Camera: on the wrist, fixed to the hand. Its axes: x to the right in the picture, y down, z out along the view.
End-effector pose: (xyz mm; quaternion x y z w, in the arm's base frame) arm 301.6 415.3 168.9 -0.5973 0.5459 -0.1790 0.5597
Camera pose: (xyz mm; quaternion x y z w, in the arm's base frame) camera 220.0 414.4 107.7 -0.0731 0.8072 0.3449 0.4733
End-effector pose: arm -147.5 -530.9 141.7 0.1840 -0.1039 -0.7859 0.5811
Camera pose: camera -48.5 -553.0 131.5 -0.0214 -0.1473 -0.1361 0.9794
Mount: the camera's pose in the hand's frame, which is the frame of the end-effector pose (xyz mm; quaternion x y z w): -2.7 89.5 -48.8 -0.0910 -0.0257 0.7200 0.6875
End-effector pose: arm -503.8 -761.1 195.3 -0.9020 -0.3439 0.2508 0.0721
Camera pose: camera -428.7 -828.2 211.5 0.8679 -0.3883 -0.2162 0.2219
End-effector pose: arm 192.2 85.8 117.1 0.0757 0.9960 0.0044 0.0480
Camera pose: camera 203.6 173.8 167.4 0.7649 0.6286 0.1263 0.0623
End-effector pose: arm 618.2 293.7 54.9 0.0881 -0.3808 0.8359 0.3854
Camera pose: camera 563.5 289.6 -31.1 0.2272 0.4112 -0.8152 0.3386
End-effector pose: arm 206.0 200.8 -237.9 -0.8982 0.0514 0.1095 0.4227
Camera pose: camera 194.3 106.2 -274.0 -0.6161 0.6612 0.4074 0.1313
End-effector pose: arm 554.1 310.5 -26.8 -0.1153 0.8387 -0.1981 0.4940
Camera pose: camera 513.0 402.3 -43.5 0.4746 0.6650 0.2988 0.4933
